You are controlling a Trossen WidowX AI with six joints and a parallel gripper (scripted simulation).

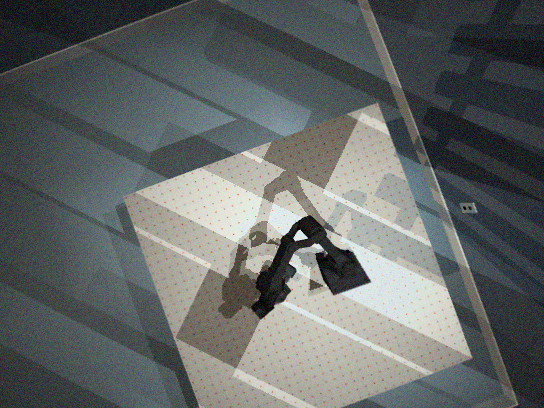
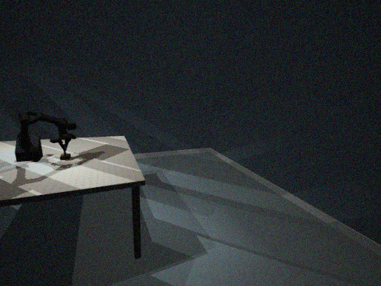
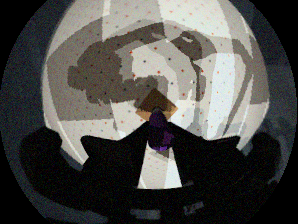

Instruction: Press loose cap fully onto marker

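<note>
The holder block lies 8 cm below my gripper tip. Also, from my gripper tip: purple cap: 1 cm above.
</note>
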